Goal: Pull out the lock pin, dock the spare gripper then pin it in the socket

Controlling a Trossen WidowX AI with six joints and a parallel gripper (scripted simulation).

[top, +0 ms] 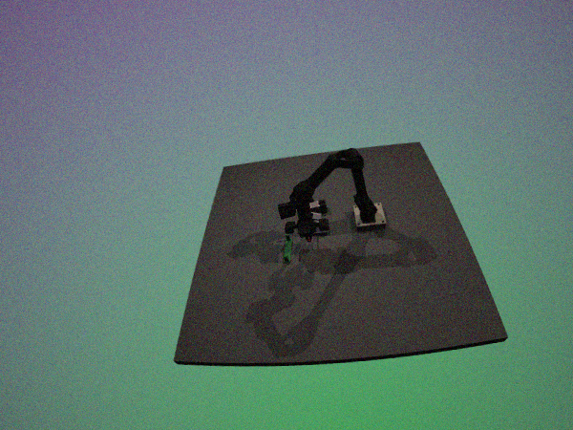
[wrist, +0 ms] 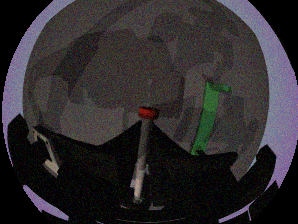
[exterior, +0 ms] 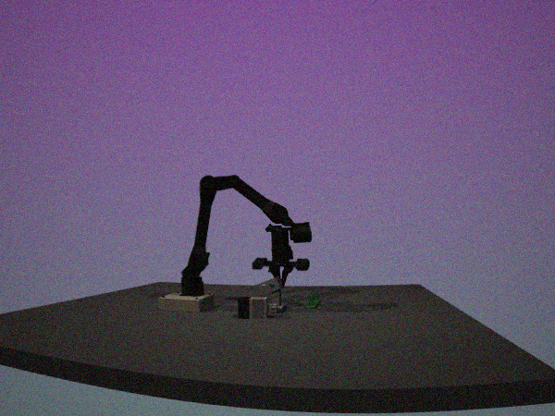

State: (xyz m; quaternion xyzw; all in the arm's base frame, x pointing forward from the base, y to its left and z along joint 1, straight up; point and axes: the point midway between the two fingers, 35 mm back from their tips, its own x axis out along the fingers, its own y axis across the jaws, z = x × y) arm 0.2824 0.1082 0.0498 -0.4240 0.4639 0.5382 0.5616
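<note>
My gripper tip is now 11 cm short of the green cradle, 3 cm above it and 1 cm to the left of it. From my gripper tip the other things lie so: mount: 12 cm to the right, 2 cm behind, 1 cm below; spare gripper: 24 cm to the right, 3 cm below, 3 cm behind.
</note>
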